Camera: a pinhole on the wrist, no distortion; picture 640 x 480 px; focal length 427.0 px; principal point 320.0 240.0 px. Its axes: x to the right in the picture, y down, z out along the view. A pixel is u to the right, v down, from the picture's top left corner.
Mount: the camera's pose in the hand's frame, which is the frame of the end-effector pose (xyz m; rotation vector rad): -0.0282 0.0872 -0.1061 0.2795 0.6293 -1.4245
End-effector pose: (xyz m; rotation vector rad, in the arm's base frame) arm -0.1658 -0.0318 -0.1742 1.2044 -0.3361 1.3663
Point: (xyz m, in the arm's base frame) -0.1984 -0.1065 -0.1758
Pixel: 168 65
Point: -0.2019 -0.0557 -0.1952
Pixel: 295 92
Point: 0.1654 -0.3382 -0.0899
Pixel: 261 145
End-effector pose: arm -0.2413 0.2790 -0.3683 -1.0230 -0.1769 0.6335
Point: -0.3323 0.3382 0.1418
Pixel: 408 69
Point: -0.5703 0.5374 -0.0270
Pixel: 142 24
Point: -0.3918 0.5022 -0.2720
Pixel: 70 166
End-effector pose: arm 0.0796 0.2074 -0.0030 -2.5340 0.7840 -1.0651
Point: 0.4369 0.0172 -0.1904
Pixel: 46 381
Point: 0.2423 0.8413 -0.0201
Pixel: outside the picture
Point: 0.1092 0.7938 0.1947
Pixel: outside the picture
